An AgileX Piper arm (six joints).
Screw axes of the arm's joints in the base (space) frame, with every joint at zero. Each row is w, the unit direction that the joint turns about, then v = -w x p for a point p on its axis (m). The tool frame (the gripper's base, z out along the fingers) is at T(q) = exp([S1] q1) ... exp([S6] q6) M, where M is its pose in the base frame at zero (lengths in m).
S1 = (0, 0, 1, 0, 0, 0)
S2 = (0, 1, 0, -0.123, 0, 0)
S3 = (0, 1, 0, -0.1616, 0, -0.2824)
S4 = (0.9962, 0, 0.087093, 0, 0.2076, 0)
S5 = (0, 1, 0, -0.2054, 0, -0.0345)
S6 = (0.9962, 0, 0.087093, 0, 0.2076, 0)
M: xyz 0.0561 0 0.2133 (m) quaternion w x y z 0.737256 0 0.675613 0
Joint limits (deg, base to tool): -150..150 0..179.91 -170..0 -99.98..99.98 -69.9..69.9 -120..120
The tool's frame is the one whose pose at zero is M.
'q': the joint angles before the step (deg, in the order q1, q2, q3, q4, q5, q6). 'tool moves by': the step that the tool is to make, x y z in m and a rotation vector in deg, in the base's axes. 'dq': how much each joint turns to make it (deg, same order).
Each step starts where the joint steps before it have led.
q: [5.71, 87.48, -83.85, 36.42, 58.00, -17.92]
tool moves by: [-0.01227, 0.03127, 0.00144, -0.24, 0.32, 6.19]
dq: [5.75, -0.39, 0.00, -0.23, 0.86, 0.10]
